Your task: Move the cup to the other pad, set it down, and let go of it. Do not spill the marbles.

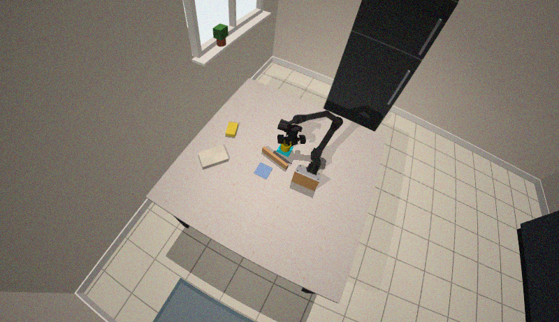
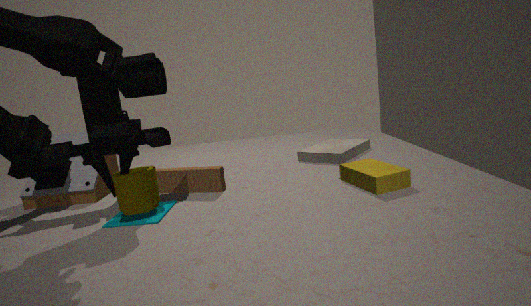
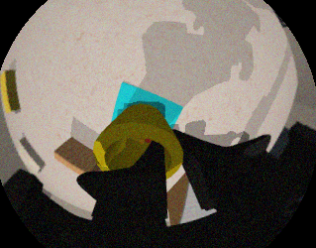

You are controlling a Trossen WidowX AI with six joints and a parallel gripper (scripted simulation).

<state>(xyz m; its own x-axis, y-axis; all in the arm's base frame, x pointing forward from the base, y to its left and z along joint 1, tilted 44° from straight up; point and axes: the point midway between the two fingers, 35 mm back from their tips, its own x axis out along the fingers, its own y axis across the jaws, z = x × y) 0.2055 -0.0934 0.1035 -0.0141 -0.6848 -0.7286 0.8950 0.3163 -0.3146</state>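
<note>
The cyan pad lies 50 mm below my gripper tip, 30 mm ahead of it and 10 mm to the left of it. Round my gripper tip: wooden bar: 120 mm to the left, 60 mm ahead, 30 mm below; then yellow cup: 20 mm ahead, 10 mm to the left.
</note>
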